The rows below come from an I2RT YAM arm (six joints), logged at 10 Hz.
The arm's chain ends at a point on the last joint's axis. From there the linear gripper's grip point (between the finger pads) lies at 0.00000 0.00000 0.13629 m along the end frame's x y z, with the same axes.
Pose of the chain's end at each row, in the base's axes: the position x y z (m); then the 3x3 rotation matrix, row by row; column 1 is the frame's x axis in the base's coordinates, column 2 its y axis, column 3 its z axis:
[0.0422, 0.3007, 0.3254], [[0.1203, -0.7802, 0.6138], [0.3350, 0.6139, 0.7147], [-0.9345, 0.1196, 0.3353]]
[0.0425, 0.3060, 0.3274], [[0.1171, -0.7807, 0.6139], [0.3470, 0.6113, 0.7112], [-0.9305, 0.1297, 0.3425]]
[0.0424, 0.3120, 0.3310], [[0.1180, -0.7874, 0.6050], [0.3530, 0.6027, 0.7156], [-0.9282, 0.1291, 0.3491]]
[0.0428, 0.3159, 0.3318], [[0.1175, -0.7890, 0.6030], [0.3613, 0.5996, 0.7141], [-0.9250, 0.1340, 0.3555]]
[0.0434, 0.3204, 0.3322], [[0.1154, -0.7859, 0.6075], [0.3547, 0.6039, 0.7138], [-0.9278, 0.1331, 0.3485]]
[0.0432, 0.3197, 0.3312], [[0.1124, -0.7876, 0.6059], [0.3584, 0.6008, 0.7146], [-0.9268, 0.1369, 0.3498]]
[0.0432, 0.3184, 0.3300], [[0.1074, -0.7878, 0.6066], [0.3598, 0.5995, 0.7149], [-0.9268, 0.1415, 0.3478]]
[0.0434, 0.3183, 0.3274], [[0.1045, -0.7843, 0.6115], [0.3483, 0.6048, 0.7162], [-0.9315, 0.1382, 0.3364]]
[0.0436, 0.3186, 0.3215], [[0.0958, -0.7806, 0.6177], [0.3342, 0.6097, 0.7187], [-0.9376, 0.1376, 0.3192]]
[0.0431, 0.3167, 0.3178], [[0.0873, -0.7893, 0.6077], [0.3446, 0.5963, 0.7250], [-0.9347, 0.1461, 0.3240]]
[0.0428, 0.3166, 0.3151], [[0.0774, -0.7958, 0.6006], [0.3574, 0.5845, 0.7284], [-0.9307, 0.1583, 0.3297]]
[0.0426, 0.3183, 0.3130], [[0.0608, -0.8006, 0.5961], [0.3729, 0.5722, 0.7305], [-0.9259, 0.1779, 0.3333]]
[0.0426, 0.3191, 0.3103], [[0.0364, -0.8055, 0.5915], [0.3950, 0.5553, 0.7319], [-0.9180, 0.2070, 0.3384]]
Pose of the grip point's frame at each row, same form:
[0.1259, 0.3981, 0.3711], [[0.1203, -0.7802, 0.6138], [0.3350, 0.6139, 0.7147], [-0.9345, 0.1196, 0.3353]]
[0.1262, 0.4029, 0.3741], [[0.1171, -0.7807, 0.6139], [0.3470, 0.6113, 0.7112], [-0.9305, 0.1297, 0.3425]]
[0.1249, 0.4095, 0.3786], [[0.1180, -0.7874, 0.6050], [0.3530, 0.6027, 0.7156], [-0.9282, 0.1291, 0.3491]]
[0.1250, 0.4132, 0.3803], [[0.1175, -0.7890, 0.6030], [0.3613, 0.5996, 0.7141], [-0.9250, 0.1340, 0.3555]]
[0.1262, 0.4177, 0.3797], [[0.1154, -0.7859, 0.6075], [0.3547, 0.6039, 0.7138], [-0.9278, 0.1331, 0.3485]]
[0.1258, 0.4171, 0.3789], [[0.1124, -0.7876, 0.6059], [0.3584, 0.6008, 0.7146], [-0.9268, 0.1369, 0.3498]]
[0.1259, 0.4158, 0.3774], [[0.1074, -0.7878, 0.6066], [0.3598, 0.5995, 0.7149], [-0.9268, 0.1415, 0.3478]]
[0.1267, 0.4159, 0.3732], [[0.1045, -0.7843, 0.6115], [0.3483, 0.6048, 0.7162], [-0.9315, 0.1382, 0.3364]]
[0.1278, 0.4166, 0.3650], [[0.0958, -0.7806, 0.6177], [0.3342, 0.6097, 0.7187], [-0.9376, 0.1376, 0.3192]]
[0.1259, 0.4155, 0.3620], [[0.0873, -0.7893, 0.6077], [0.3446, 0.5963, 0.7250], [-0.9347, 0.1461, 0.3240]]
[0.1247, 0.4159, 0.3600], [[0.0774, -0.7958, 0.6006], [0.3574, 0.5845, 0.7284], [-0.9307, 0.1583, 0.3297]]
[0.1238, 0.4179, 0.3584], [[0.0608, -0.8006, 0.5961], [0.3729, 0.5722, 0.7305], [-0.9259, 0.1779, 0.3333]]
[0.1232, 0.4189, 0.3564], [[0.0364, -0.8055, 0.5915], [0.3950, 0.5553, 0.7319], [-0.9180, 0.2070, 0.3384]]

